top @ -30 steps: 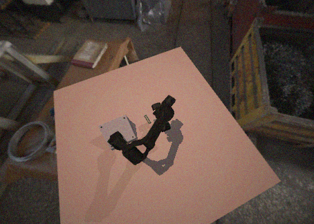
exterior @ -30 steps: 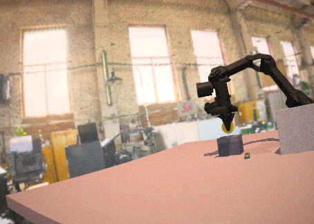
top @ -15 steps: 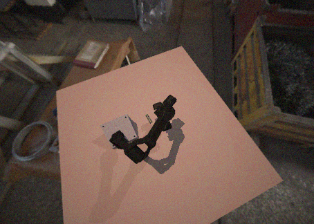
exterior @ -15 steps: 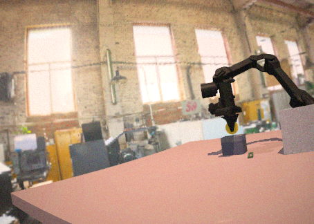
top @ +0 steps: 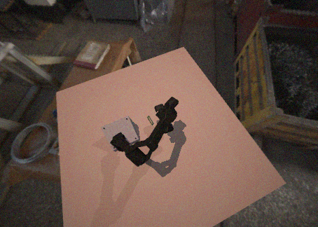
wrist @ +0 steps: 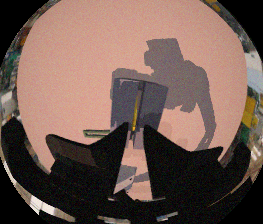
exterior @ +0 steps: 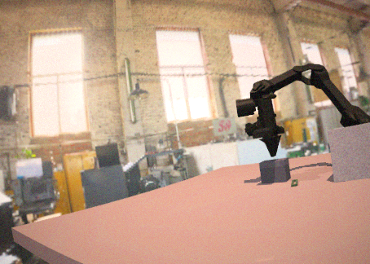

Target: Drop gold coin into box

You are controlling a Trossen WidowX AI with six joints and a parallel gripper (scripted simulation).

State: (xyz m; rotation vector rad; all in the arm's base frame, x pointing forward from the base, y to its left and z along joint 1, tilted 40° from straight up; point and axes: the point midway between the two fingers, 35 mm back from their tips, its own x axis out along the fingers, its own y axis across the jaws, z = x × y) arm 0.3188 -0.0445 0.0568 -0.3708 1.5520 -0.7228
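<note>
Right now my gripper tip is 40 mm above the gold coin.
</note>
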